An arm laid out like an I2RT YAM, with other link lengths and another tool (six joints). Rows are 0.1 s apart.
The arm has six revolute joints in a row. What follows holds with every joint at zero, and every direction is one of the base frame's. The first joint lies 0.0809 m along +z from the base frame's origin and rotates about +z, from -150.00 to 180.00 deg. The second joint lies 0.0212 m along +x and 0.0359 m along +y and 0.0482 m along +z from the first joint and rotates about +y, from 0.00 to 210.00 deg. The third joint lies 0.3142 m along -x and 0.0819 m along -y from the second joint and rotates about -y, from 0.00 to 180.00 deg. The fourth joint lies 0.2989 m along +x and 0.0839 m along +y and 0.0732 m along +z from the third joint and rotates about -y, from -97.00 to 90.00 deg. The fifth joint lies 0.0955 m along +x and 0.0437 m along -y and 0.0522 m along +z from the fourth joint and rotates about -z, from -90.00 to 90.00 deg. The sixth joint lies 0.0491 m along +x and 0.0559 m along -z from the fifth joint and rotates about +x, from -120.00 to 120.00 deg. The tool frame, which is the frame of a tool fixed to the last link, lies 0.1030 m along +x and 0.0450 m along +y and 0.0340 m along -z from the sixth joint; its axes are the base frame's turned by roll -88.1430, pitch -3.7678 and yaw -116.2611 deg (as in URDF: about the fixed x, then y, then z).
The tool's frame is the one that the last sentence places.
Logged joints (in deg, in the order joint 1, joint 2, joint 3, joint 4, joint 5, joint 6), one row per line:
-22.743 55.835 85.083 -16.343 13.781 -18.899
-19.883 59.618 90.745 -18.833 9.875 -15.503
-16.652 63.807 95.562 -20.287 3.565 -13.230
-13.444 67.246 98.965 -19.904 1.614 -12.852
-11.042 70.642 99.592 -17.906 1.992 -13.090
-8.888 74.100 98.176 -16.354 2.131 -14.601
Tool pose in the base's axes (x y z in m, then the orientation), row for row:
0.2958 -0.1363 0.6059 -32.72 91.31 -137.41
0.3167 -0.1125 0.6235 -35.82 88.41 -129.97
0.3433 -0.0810 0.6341 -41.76 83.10 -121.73
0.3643 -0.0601 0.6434 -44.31 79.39 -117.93
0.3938 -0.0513 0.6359 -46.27 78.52 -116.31
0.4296 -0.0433 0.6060 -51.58 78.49 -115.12
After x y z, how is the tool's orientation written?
As a rotation vector, in degrees.
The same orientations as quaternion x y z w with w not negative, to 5 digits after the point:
-0.19350 0.54000 -0.81264 0.10283
-0.21920 0.54104 -0.79537 0.16316
-0.26517 0.52768 -0.77298 0.23182
-0.28668 0.51364 -0.76299 0.26801
-0.30083 0.51050 -0.75619 0.27761
-0.33420 0.50855 -0.74588 0.27083

